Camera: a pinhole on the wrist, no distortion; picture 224 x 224 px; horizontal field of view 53.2 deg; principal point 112.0 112.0 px. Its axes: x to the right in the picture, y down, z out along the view. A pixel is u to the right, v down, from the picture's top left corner.
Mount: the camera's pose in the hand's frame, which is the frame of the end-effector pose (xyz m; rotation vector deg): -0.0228 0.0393 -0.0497 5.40 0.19 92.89
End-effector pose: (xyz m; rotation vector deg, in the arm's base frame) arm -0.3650 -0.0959 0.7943 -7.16 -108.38 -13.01
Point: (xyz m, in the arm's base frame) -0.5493 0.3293 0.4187
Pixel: outside the picture
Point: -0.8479 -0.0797 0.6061
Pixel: 70.8 127.4
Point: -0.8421 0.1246 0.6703
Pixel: 151.0 102.5
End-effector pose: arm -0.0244 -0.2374 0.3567 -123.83 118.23 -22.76
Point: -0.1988 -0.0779 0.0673
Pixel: outside the picture
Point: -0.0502 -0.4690 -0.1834
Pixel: 177.0 46.8
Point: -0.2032 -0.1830 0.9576
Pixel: behind the camera
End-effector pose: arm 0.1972 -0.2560 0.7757 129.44 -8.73 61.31
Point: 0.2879 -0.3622 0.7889
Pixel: 146.1 22.9
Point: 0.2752 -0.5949 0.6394
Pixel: 215.2 170.9
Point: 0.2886 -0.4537 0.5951
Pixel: 126.5 183.7
